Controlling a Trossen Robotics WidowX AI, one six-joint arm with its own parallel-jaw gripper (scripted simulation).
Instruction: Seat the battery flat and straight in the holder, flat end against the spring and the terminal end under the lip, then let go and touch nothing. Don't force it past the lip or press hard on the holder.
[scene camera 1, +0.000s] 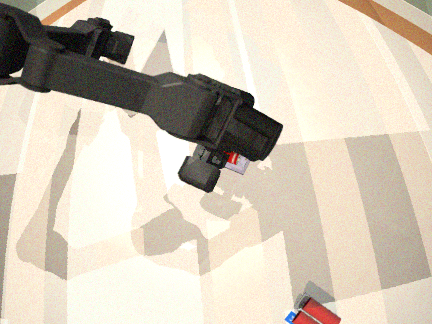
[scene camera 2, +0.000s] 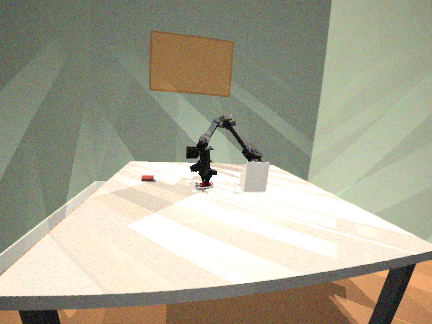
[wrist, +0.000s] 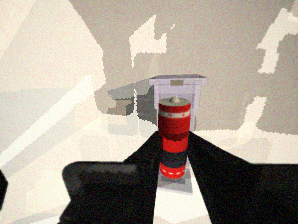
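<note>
Scene camera 1 gives me a look at my gripper (scene camera 1: 222, 153). In the wrist view I find a battery (wrist: 174, 116), and my gripper (wrist: 171, 135) is there for me to see as well.
</note>
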